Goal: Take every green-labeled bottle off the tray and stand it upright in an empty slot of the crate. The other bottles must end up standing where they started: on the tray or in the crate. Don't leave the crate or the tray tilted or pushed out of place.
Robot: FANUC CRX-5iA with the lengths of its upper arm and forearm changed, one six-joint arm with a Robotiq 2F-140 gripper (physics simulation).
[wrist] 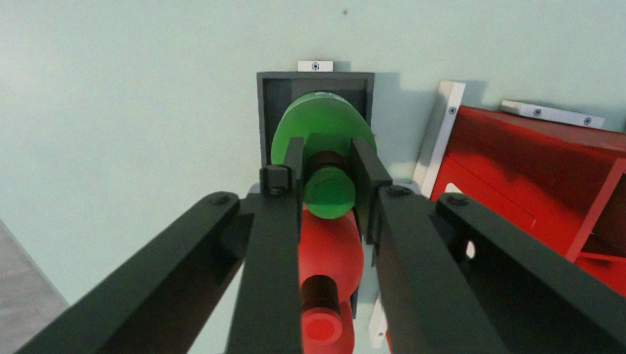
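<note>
A green-capped, green-labeled bottle stands upright in view at the back end of the dark tray. My gripper is shut on its neck, one finger on each side just around and below the cap. Whether the bottle's base touches the tray is hidden. A red bottle with a red cap stands right behind it toward the lower edge, and part of another red bottle shows below. The red crate is at the right, partly cut off and partly hidden by the gripper.
White blocks border the tray and crate: a small block at the tray's end, a long strip along the crate's side and a bar at its end. A table edge shows at the lower left, with grey floor beyond.
</note>
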